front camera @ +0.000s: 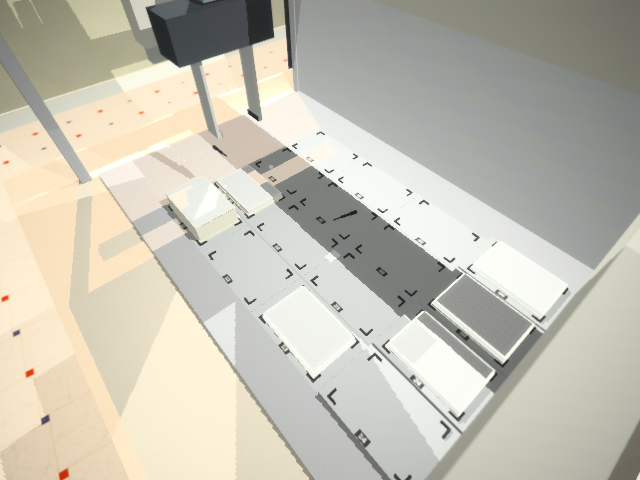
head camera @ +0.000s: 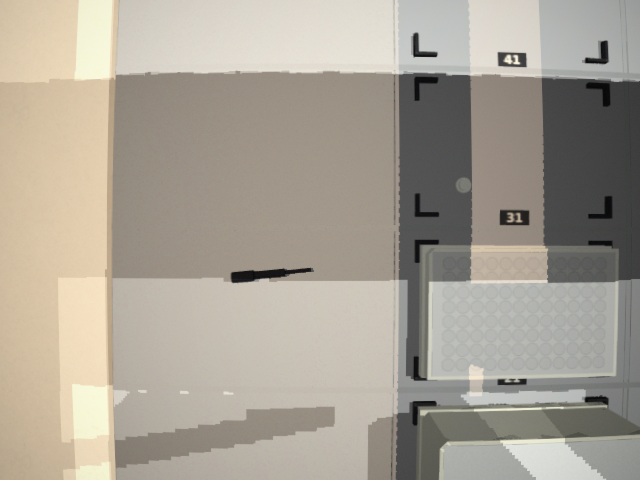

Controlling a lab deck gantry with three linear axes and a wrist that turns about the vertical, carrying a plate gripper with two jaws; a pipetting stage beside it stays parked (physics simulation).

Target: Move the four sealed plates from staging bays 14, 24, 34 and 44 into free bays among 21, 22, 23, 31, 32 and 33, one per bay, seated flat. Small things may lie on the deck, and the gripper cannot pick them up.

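Seen in the pictures: gripper, fingertip midpoint: (front camera: 235, 125); robot's base, link origin: (front camera: 170, 207).
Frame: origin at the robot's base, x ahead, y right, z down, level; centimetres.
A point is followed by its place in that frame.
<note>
My gripper (front camera: 237, 127) {x 6.4, y -15.0, z -16.0 cm} is open and empty, with its two jaws above the far end of the deck in the front view. A sealed plate (front camera: 245, 190) {x 7.2, y -13.8, z -1.5 cm} (head camera: 522, 325) {x 6.2, y -14.3, z -1.4 cm} lies level in bay 21; some of its corner marks are hidden. Sealed plates sit in bay 24 (plate (front camera: 439, 364) {x 56.2, y -14.0, z -2.9 cm}), bay 34 (plate (front camera: 483, 316) {x 56.0, y -25.0, z -2.9 cm}) and bay 44 (plate (front camera: 522, 279) {x 56.4, y -35.8, z -2.9 cm}). Bay 14 (front camera: 385, 408) {x 55.1, y -4.5, z -1.4 cm} holds no plate. Bays 22 (front camera: 289, 235) {x 21.9, y -13.9, z 0.0 cm}, 23 (front camera: 348, 289) {x 38.0, y -14.2, z 0.0 cm} and 33 (front camera: 392, 258) {x 38.5, y -24.7, z 0.0 cm} show no plate. A small round disc (front camera: 270, 166) {x 3.0, y -23.0, z -0.4 cm} (head camera: 463, 184) {x 2.8, y -23.2, z -0.4 cm} lies in bay 31. A dark tool (front camera: 345, 214) {x 25.2, y -25.5, z -0.6 cm} lies in bay 32.
A tall pale box (front camera: 202, 209) {x 9.2, y -3.5, z -4.2 cm} (head camera: 542, 459) {x 6.0, y -7.3, z -4.2 cm} stands in bay 11, beside the bay 21 plate. Another plate (front camera: 310, 330) {x 40.1, y -4.1, z -1.4 cm} sits in bay 13. A small white block (front camera: 330, 256) {x 30.8, y -16.5, z -0.1 cm} lies between bays 22 and 23. A dark slim tool (front camera: 219, 150) {x -9.7, y -17.3, z -0.5 cm} (head camera: 268, 274) {x -9.8, y -17.3, z -0.5 cm} lies left of the bays.
</note>
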